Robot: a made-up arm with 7 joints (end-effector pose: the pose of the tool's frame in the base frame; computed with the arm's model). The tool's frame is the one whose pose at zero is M.
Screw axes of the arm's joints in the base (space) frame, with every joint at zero. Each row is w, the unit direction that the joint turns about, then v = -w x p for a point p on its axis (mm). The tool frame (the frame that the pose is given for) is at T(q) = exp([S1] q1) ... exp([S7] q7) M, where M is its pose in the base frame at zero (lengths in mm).
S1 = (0, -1, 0, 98.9, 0, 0)
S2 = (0, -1, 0, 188.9, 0, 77.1)
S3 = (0, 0, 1, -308, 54.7, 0)
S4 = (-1, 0, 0, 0, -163.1, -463.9)
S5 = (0, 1, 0, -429.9, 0, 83.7)
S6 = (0, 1, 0, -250.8, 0, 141.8)
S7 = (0, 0, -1, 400.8, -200.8, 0)
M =
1 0 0 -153.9
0 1 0 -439.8
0 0 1 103.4
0 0 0 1
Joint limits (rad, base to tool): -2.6..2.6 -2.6..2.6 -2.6..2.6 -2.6..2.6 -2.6..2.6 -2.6..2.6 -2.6..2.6
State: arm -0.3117 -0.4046 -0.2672 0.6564 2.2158 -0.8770 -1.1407
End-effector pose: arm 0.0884 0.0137 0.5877 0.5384 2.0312 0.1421
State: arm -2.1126 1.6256 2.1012 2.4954 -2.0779 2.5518 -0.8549
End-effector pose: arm -0.0445 -0.3669 -0.2383 -1.8051 -1.0399 1.2107
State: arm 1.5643 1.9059 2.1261 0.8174 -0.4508 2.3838 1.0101
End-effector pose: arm 0.2954 -0.2065 -0.1861 -0.3282 1.4986 1.9576
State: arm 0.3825 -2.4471 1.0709 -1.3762 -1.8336 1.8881 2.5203
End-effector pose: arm -0.1716 -0.5919 -0.1548 1.4108 -2.2652 0.3221
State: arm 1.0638 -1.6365 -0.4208 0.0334 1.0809 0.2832 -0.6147
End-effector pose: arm -0.0866 -0.3062 0.4712 0.7153 1.7491 -0.0534
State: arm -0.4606 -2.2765 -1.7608 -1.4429 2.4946 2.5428 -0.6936
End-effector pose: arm 0.1616 -0.3019 0.2470 -1.5013 0.4252 0.2180
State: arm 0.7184 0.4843 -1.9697 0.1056 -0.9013 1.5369 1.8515
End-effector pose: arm -0.3942 -0.1896 0.1910 -1.4131 -1.3246 2.2252
